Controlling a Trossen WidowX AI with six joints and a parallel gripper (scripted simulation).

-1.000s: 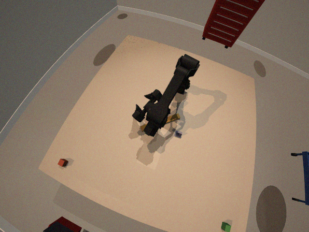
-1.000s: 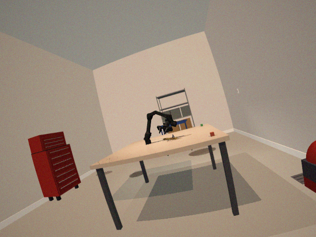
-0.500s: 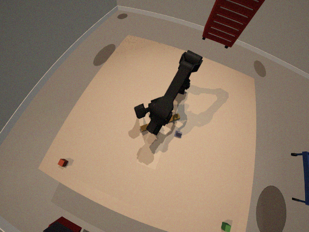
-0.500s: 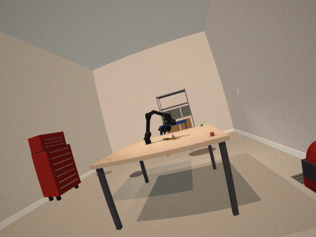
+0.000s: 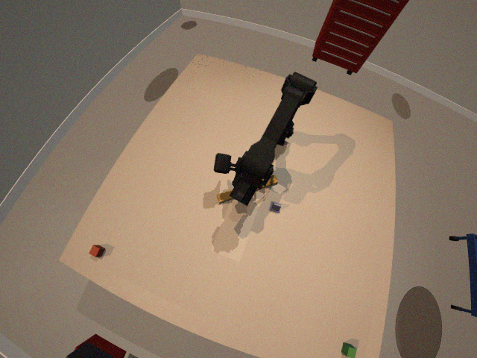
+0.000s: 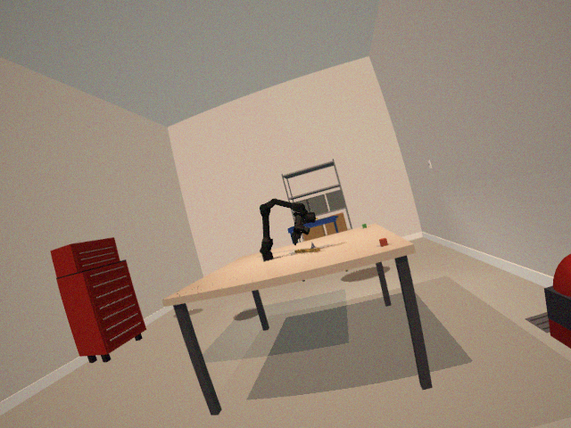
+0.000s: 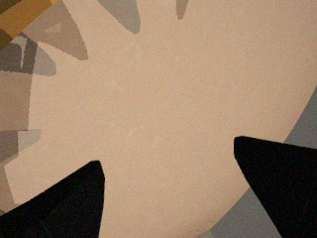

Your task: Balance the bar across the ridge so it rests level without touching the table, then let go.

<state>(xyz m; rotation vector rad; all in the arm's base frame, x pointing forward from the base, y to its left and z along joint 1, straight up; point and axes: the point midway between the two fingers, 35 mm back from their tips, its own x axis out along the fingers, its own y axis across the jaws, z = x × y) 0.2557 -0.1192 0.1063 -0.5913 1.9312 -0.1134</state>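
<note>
The long yellow bar is 8 cm to the left of my gripper tip, 7 cm below it and 5 cm ahead of it. Round my gripper tip: red cube: 50 cm ahead, 37 cm to the right, 6 cm below; green cube: 63 cm to the left, 50 cm ahead, 6 cm below.
</note>
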